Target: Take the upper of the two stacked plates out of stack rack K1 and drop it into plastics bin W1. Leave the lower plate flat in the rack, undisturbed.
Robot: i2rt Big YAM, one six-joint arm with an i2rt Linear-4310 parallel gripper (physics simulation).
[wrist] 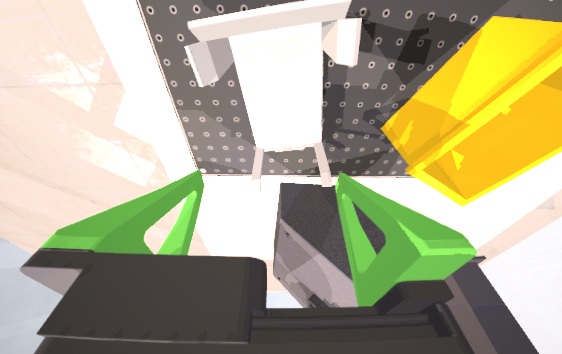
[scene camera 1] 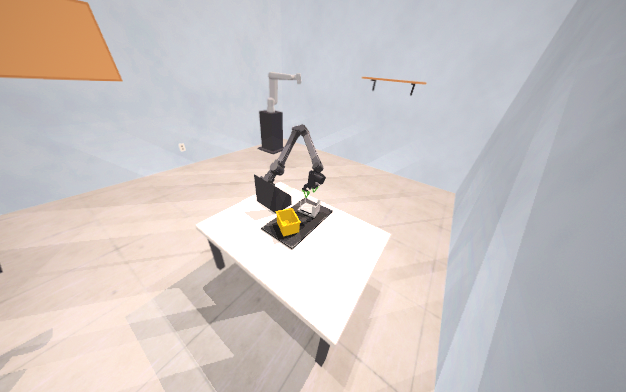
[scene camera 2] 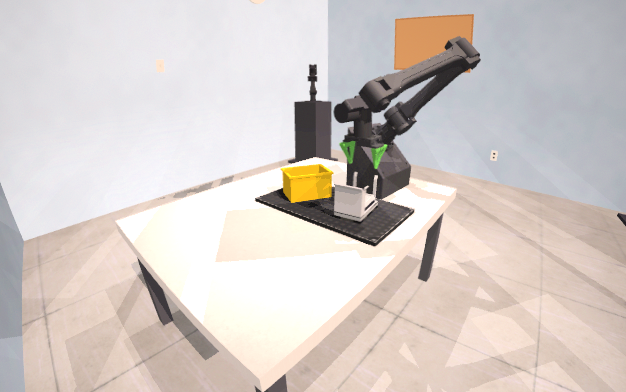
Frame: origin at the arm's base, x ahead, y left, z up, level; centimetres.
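Seen in the pictures: gripper, fingertip midpoint: (wrist: 270, 178) (scene camera 1: 309, 195) (scene camera 2: 362, 165); arm's base, link origin: (scene camera 1: 267, 181).
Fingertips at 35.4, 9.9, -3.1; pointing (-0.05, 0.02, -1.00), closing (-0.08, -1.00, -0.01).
Observation:
Pixels of each thing's top centre, then the offset from my fingertips to it, as dx, dy, dz. Level surfaces: height alone.
- white rack K1, top centre: (wrist: 283, 135) (scene camera 2: 358, 178) (scene camera 1: 309, 200) +0.9, -1.0, -4.4
- white plate, top centre: (wrist: 282, 97) (scene camera 1: 309, 207) +1.5, -0.9, -11.1
- yellow bin W1, top centre: (wrist: 514, 143) (scene camera 2: 306, 170) (scene camera 1: 287, 216) -1.9, -24.9, -6.4
- white table, surface height: dz -17.6
The white rack K1 (scene camera 1: 316, 208) (scene camera 2: 348, 201) (wrist: 270, 20) has a tall wall at one end, side guides and two thin posts at the other. A white plate (wrist: 282, 90) lies flat in it in the wrist view; the lower plate cannot be told apart from it. The yellow bin W1 (scene camera 1: 289, 229) (scene camera 2: 306, 189) (wrist: 440, 95) stands upright beside the rack, with its open top up. My gripper (scene camera 1: 310, 193) (scene camera 2: 363, 165) (wrist: 270, 178) is open and empty, its green fingers wide apart. It hangs above the post end of the rack, clear of the plate.
The rack and the bin stand on a black perforated board (scene camera 1: 292, 243) (scene camera 2: 385, 227) (wrist: 222, 117) on the white table (scene camera 1: 330, 290) (scene camera 2: 300, 310). The dark base block (scene camera 2: 395, 170) (wrist: 310, 205) of the arm stands close behind the rack's post end. Another arm stands on a far pedestal (scene camera 1: 271, 131) (scene camera 2: 312, 131).

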